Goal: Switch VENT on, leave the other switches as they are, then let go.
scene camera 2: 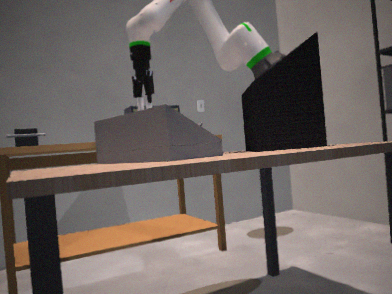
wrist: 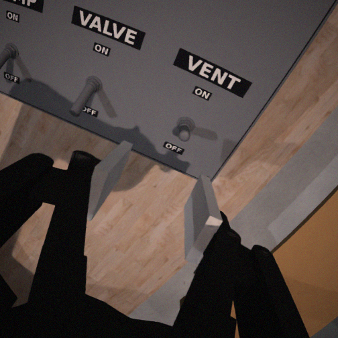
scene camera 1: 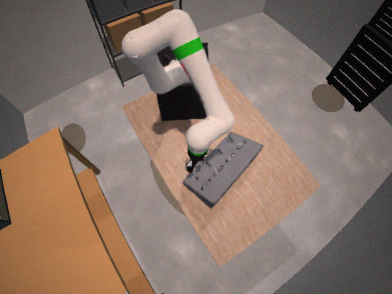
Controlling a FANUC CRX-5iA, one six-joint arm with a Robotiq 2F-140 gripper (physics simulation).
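Seen in the pictures: gripper, fingertip midpoint: [scene camera 1: 195,168]; arm's base at its link origin: [scene camera 2: 269,71].
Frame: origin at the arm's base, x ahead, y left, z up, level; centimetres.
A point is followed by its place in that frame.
The grey switch box [scene camera 1: 229,172] @(x 58.5, y -26.4, z -20.7 cm) [scene camera 2: 131,141] @(x 64.5, y -19.8, z -28.4 cm) [wrist: 150,70] stands on the table. In the wrist view the VENT switch [wrist: 185,129] is at its right end. Its lever points almost at the camera and its shadow runs right; it leans unlike its neighbours and looks tipped to the ON side. The VALVE switch [wrist: 85,96] and a partly cut-off switch [wrist: 7,54] at the left lean toward OFF. My gripper [scene camera 1: 190,167] @(x 42.7, y -39.5, z -14.4 cm) [scene camera 2: 144,105] @(x 42.7, y -39.5, z -14.4 cm) [wrist: 159,176] is part open and empty, fingertips by the box's lower edge, apart from the VENT lever.
The wooden table [scene camera 1: 270,200] @(x 90.9, y -18.1, z -36.3 cm) [scene camera 2: 75,177] @(x 104.3, y 18.8, z -36.8 cm) carries the black arm pedestal [scene camera 2: 287,110] @(x 8.8, y 12.5, z -20.2 cm). An orange bench [scene camera 1: 40,200] [wrist: 312,255] stands beside it. A shelf rack with brown boxes [scene camera 1: 125,31] is behind the arm, and a black slatted unit [scene camera 1: 367,62] is at the right.
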